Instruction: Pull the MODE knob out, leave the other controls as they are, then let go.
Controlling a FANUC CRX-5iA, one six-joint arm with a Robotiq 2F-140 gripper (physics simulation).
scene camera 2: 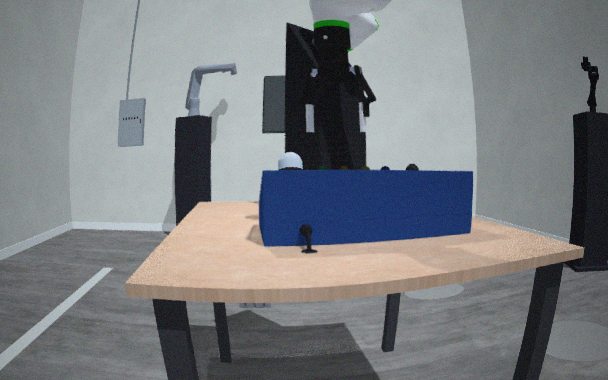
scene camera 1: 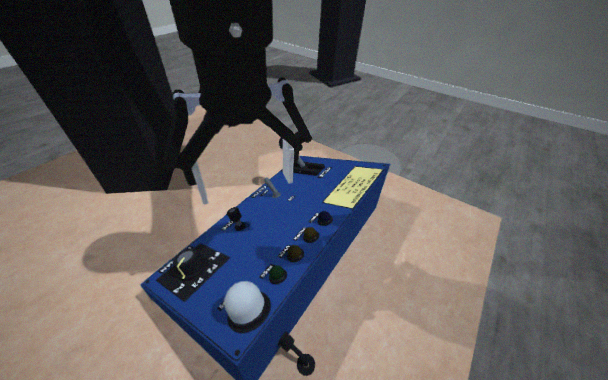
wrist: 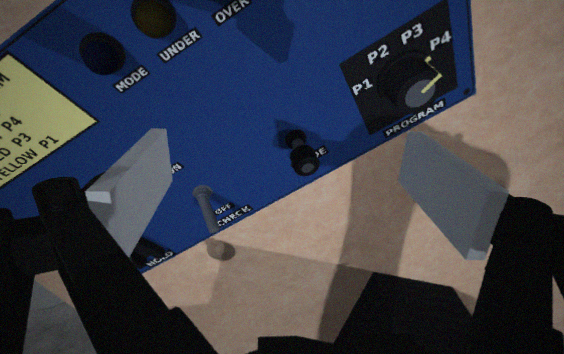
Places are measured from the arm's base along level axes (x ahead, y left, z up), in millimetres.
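Pixels of known places: gripper, fingertip midpoint: (scene camera 2: 336,131) (scene camera 1: 248,186) (wrist: 288,156).
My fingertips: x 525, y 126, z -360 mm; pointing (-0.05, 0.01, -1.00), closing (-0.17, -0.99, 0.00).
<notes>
Ahead of a thing's pixels: the offset from my fingertips to its top centre. "*": to the spot under its first point. Level surfaces: height alone.
The black MODE knob {108 mm down, 64 mm back, 16 mm right} (scene camera 1: 234,216) (wrist: 304,160) stands on a short stem near the long edge of the blue control box (scene camera 1: 260,220) (scene camera 2: 367,207) (wrist: 225,100), its label partly covered in the wrist view. My gripper (scene camera 1: 245,191) (scene camera 2: 336,131) (wrist: 288,156) is wide open and empty above the box. In the wrist view the knob lies between the two fingers, apart from both. The CHECK toggle {114 mm down, 113 mm back, 93 mm left} (scene camera 1: 272,187) (wrist: 206,210) is nearer the left finger there. The PROGRAM dial {117 mm down, 11 mm back, 124 mm right} (scene camera 1: 185,256) (wrist: 419,92) points toward P4. The box hides the MODE knob in scene camera 2.
The CYCLE/HOLD lever's slot {* 147 mm down, 133 mm back, 224 mm left} (scene camera 1: 312,168) (wrist: 148,248) is partly hidden by a finger. A white dome {* 54 mm down, 147 mm ahead, 76 mm right} (scene camera 1: 244,302) (scene camera 2: 290,160) and several lamps rise from the box. A small black ball-ended part {* 227 mm down, 216 mm ahead, 16 mm right} (scene camera 1: 305,364) (scene camera 2: 306,232) stands beside it on the table {240 mm down} (scene camera 1: 425,300) (scene camera 2: 225,270).
</notes>
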